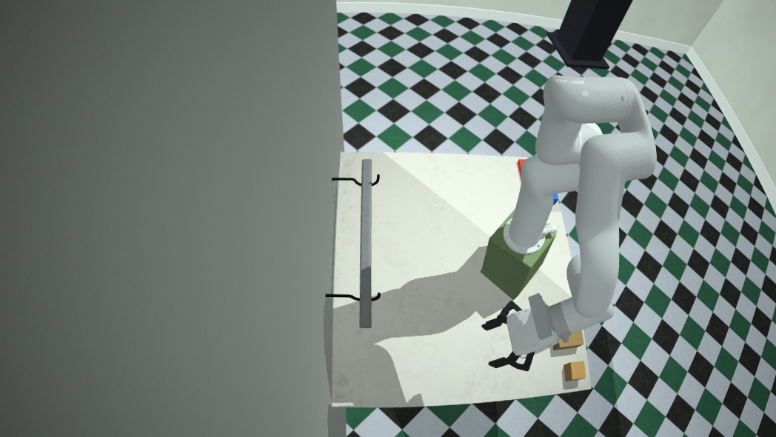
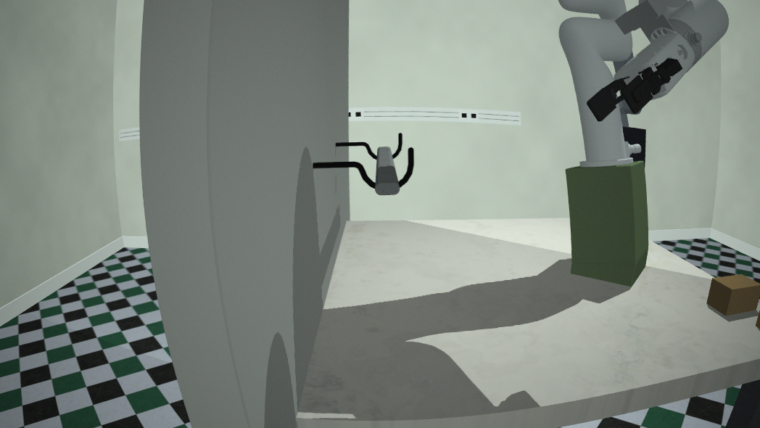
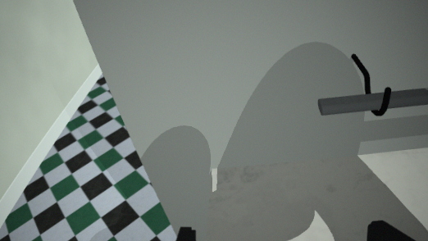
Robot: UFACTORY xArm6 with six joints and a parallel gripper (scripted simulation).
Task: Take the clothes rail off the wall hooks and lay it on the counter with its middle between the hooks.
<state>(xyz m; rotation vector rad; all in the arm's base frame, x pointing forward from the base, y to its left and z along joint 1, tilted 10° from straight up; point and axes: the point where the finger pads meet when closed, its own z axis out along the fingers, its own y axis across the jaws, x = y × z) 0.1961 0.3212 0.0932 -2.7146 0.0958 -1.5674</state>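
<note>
Right now my hand is 24 cm short of the grey clothes rail, 36 cm to the left of it and 12 cm above it. Also, from my hand: grey wall: 36 cm ahead, 38 cm to the right, 9 cm above; then red object: 44 cm behind, 66 cm to the right, 32 cm below; then blue object: 44 cm behind, 54 cm to the right, 31 cm below.
</note>
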